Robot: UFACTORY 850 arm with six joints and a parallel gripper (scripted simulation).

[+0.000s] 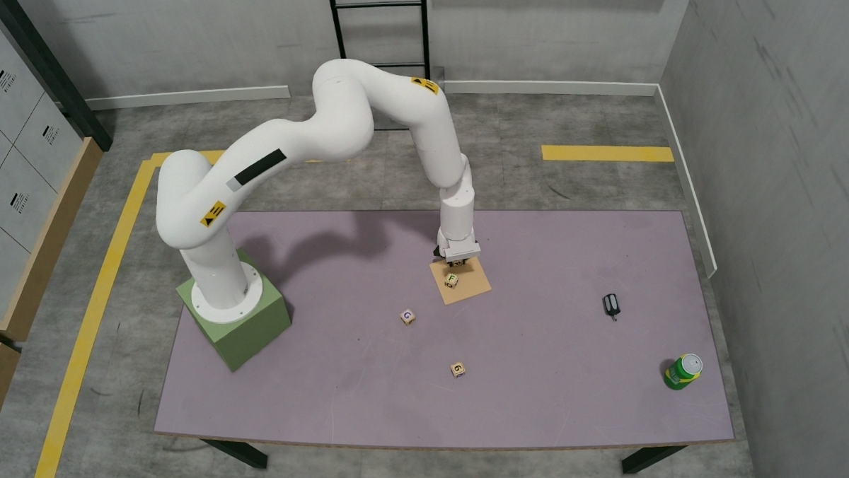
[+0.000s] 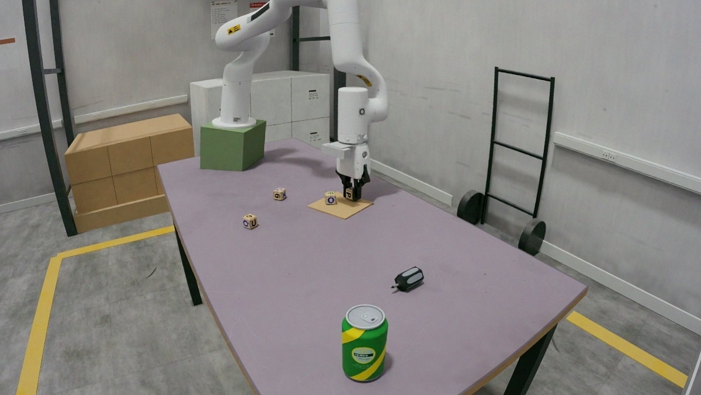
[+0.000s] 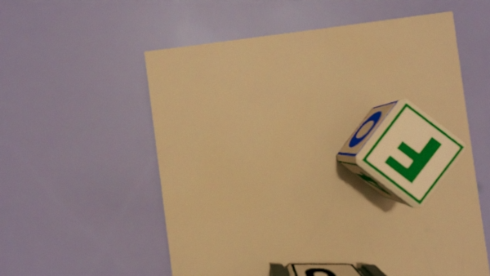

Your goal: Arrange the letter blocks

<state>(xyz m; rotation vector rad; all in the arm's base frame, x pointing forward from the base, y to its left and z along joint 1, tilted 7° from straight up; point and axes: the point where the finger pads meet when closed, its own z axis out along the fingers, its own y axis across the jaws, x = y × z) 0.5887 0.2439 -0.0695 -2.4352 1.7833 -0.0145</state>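
Now: the tan mat 1 cm ahead of my hand, 5 cm to the right of it and 3 cm below it. From my hand the other things lie so: small black tool 45 cm ahead, 12 cm to the right, 1 cm below; then green can 62 cm ahead, 31 cm to the right, 3 cm above.
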